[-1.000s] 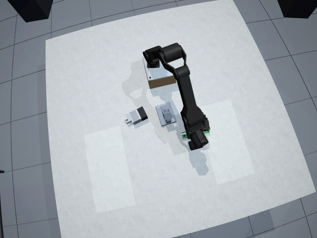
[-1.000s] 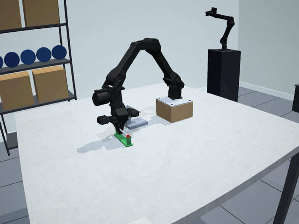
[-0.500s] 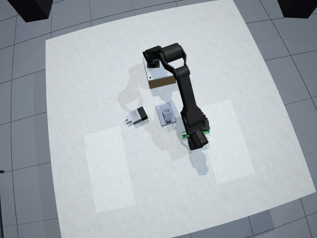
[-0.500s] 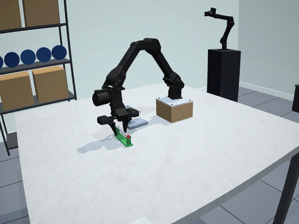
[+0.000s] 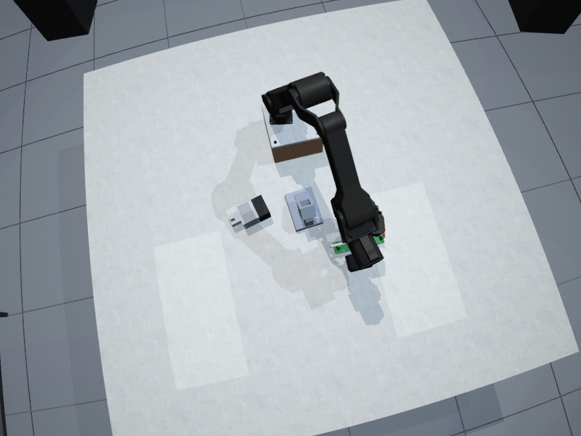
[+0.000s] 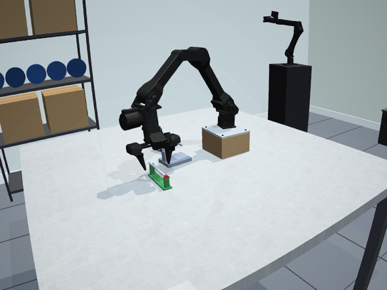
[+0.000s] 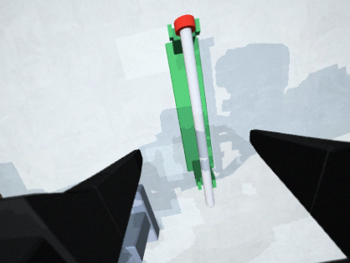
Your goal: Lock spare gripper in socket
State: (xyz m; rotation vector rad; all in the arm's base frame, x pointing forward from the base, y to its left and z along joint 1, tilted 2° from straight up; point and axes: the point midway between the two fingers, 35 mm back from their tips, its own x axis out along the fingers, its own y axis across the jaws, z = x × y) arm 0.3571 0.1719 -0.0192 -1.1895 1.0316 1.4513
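My gripper tip is now 20 mm to the right of the green rack and 20 mm above it. Round my gripper tip: grey mount (90 mm behind, 120 mm to the right, 10 mm above); spare gripper (90 mm behind, 280 mm to the right, 20 mm below).
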